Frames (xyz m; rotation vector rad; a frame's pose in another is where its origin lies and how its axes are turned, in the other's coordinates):
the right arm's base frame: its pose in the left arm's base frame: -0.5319 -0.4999 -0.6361 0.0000 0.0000 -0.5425
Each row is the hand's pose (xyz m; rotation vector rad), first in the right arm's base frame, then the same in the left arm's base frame.
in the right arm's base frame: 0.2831 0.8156 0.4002 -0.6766 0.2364 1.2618
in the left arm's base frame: 0.1316 0.0524 -0.2359 -0.5618 0.3904 0.7420
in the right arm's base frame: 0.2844 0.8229 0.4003 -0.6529 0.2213 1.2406
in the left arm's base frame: 0.1365 0.0580 -0.2358 -0.5444 0.3709 0.7191
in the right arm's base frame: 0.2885 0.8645 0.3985 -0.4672 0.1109 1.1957
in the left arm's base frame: 0.1615 0.0915 -0.2376 -0.4028 0.2223 0.6633
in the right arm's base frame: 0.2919 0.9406 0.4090 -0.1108 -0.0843 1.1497
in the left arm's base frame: 0.2037 0.1549 -0.2271 -0.1242 -0.0495 0.6081
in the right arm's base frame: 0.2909 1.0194 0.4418 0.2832 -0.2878 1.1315
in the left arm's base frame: 0.2435 0.2229 -0.1943 0.1881 -0.3394 0.5962
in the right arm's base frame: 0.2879 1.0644 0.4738 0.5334 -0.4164 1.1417
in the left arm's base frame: 0.2642 0.2630 -0.1623 0.3863 -0.5224 0.6194
